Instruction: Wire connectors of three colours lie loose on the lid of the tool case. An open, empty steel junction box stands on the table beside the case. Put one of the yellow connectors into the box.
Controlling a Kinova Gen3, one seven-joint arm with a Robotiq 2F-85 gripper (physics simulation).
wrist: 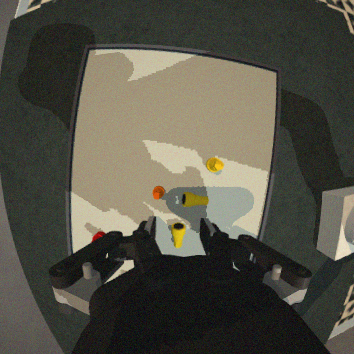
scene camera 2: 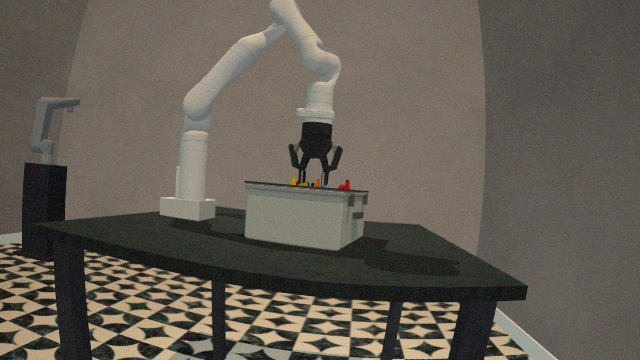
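Pixels of known places: gripper, between the fingertips: [wrist: 177, 225] [scene camera 2: 312, 186]; arm's base, origin of its link: [scene camera 2: 191, 198].
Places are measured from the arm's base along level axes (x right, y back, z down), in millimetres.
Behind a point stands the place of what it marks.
Note:
My gripper [scene camera 2: 313, 178] @(z -68, x 156, y -351 mm) [wrist: 177, 225] @(z -68, x 156, y -351 mm) points down with its fingers part open, fingertips low over the lid [wrist: 115, 110] @(z -65, x 286, y -380 mm) of the tool case [scene camera 2: 292, 212] @(z -13, x 330, y -299 mm). A yellow connector [wrist: 178, 236] @(z -76, x 148, y -353 mm) lies on its side between the open fingers, not gripped, its dark open end facing away from the palm. A second yellow connector [wrist: 195, 200] @(z -76, x 179, y -328 mm) lies on its side just beyond the fingertips. A third yellow connector [scene camera 2: 294, 181] @(z -77, x 212, y -303 mm) [wrist: 215, 164] @(z -90, x 208, y -304 mm) stands upright farther off. An orange connector [scene camera 2: 318, 183] @(z -77, x 199, y -361 mm) [wrist: 158, 192] @(z -86, x 198, y -358 mm) stands upright. The steel junction box does not show in either view.
Red connectors [scene camera 2: 347, 184] @(z -81, x 168, y -436 mm) are near the lid's right end; one red connector [wrist: 99, 236] @(z -75, x 167, y -433 mm) shows beside the left finger linkage in the wrist view. The arm's white base [scene camera 2: 187, 208] @(z 24, x 67, y -6 mm) [wrist: 332, 225] @(z 19, x 10, y -57 mm) stands on the dark table [scene camera 2: 150, 240] @(z 56, x 476, y -32 mm) [wrist: 35, 165] @(z 56, x 290, y -604 mm) beside the case.

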